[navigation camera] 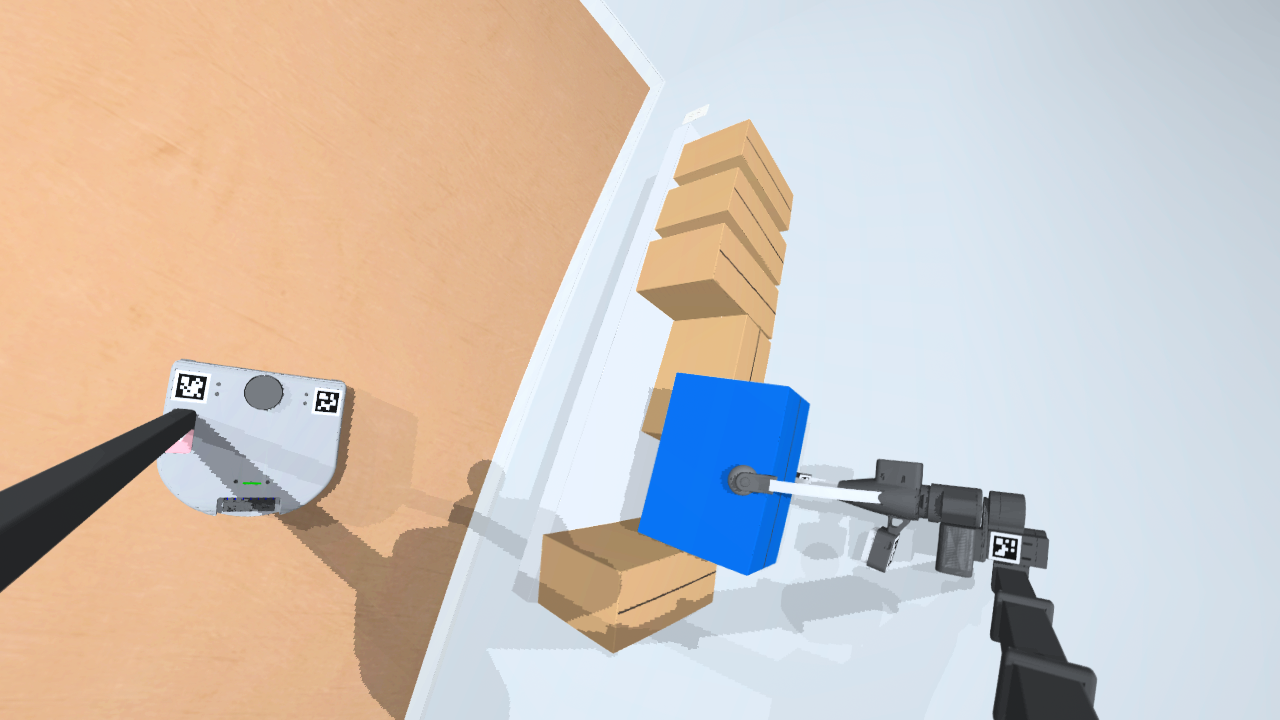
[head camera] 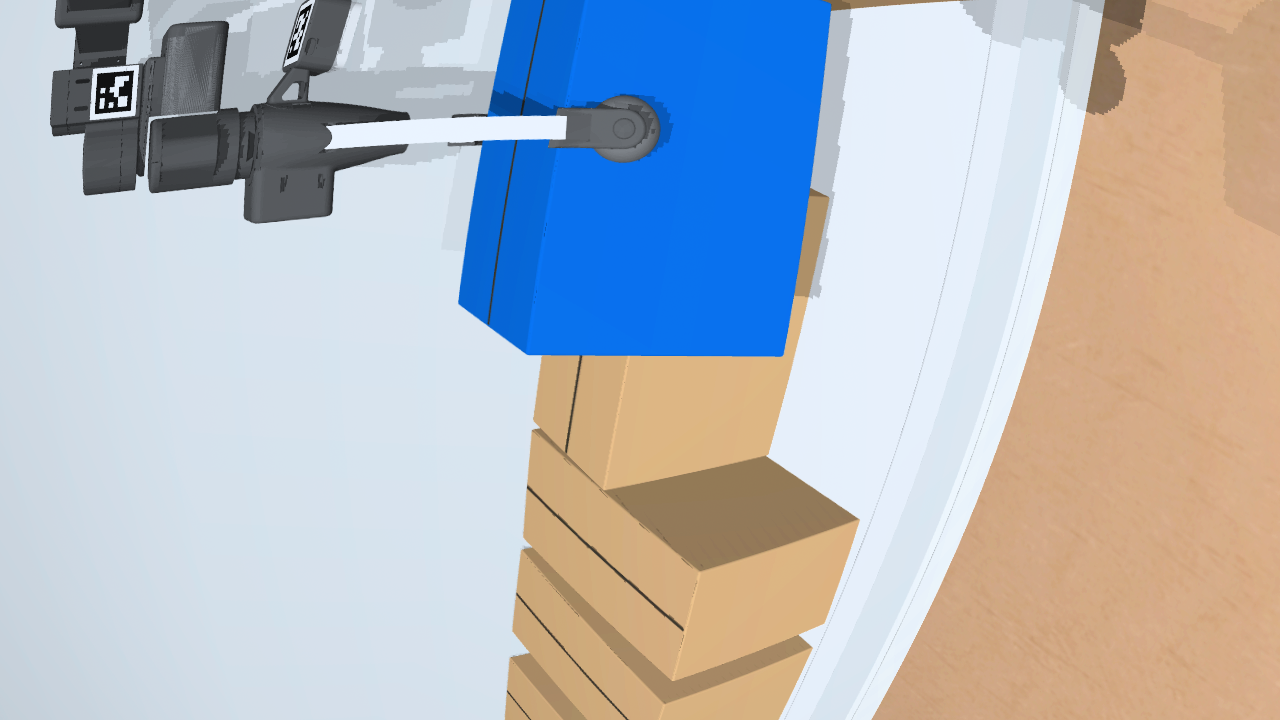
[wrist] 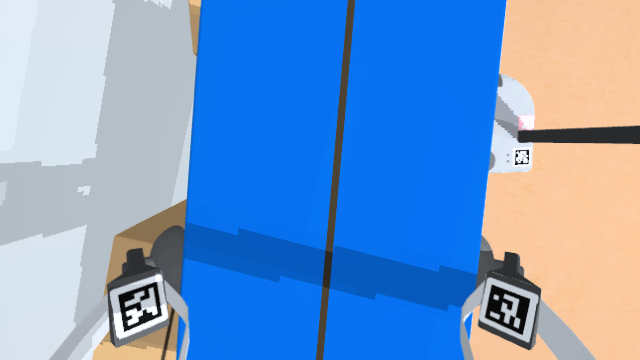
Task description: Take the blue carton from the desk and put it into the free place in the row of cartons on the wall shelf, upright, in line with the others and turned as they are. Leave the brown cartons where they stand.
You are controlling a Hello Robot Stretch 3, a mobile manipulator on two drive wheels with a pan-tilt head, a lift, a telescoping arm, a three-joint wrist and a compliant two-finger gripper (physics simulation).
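Seen in the pictures: gripper, fingertip midpoint: [navigation camera: 753, 476] [head camera: 585, 129]; robot's base at its link origin: [navigation camera: 264, 390].
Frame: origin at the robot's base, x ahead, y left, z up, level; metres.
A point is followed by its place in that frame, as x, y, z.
The blue carton [head camera: 671, 241] @(0.050, -0.495, 0.947) [navigation camera: 716, 447] @(0.021, -0.491, 0.940) [wrist: 265, 125] hangs tilted in my gripper [head camera: 623, 128] @(-0.019, -0.554, 0.970) [navigation camera: 744, 480] @(-0.019, -0.554, 0.970) [wrist: 319, 255] @(-0.019, -0.554, 0.970), which is shut on its two broad sides; the far finger is hidden in the head view. It overlaps the wall shelf [head camera: 895, 223] @(0.039, -0.530, 0.694) [navigation camera: 617, 358] @(0.155, -0.522, 0.694) in view. Three similarly turned brown cartons [navigation camera: 716, 152] @(0.627, -0.639, 0.806) [navigation camera: 702, 201] @(0.482, -0.597, 0.807) [navigation camera: 684, 259] @(0.344, -0.560, 0.802) stand in the row. Another brown carton [head camera: 698, 411] @(0.204, -0.657, 0.794) [navigation camera: 707, 344] @(0.204, -0.657, 0.800) beside them is turned differently and partly hidden behind the blue one. A brown carton [navigation camera: 662, 582] @(-0.192, -0.487, 0.875) stands at the other side. The blue carton hides part of the stretch between.
My base [navigation camera: 255, 438] @(-0.095, 0.003, 0.160) [wrist: 517, 102] stands on the wood floor [head camera: 1163, 447] @(0.348, -0.480, 0.000) [navigation camera: 358, 179] @(0.604, -0.107, 0.001), with the dark mast [navigation camera: 89, 492] @(-0.061, 0.116, 0.764) [wrist: 580, 135] rising from it. My arm [navigation camera: 1042, 635] @(-0.089, -0.405, 1.305) reaches in from the lower right in the navigation view. The pale wall [head camera: 223, 447] @(0.217, -0.785, 1.187) [navigation camera: 1029, 223] @(0.445, -0.851, 1.359) lies beyond the row.
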